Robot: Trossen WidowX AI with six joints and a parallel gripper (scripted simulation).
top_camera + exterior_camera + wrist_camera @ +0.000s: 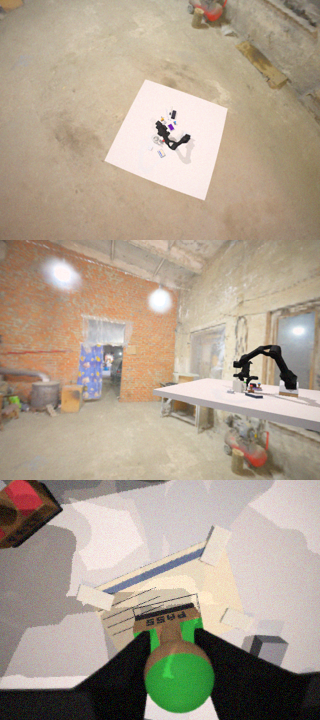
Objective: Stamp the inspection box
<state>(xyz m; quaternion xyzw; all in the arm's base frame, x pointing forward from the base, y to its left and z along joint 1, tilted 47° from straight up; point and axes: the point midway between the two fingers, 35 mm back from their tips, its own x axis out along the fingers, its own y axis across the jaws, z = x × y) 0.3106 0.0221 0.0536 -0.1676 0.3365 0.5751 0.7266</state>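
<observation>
The cream card lies 3 cm below my gripper tip. Round my gripper tip: pass stamp right at my gripper tip; red stamp 6 cm behind, 9 cm to the left, 1 cm below; grey bar 4 cm ahead, 10 cm to the right, 3 cm below.
</observation>
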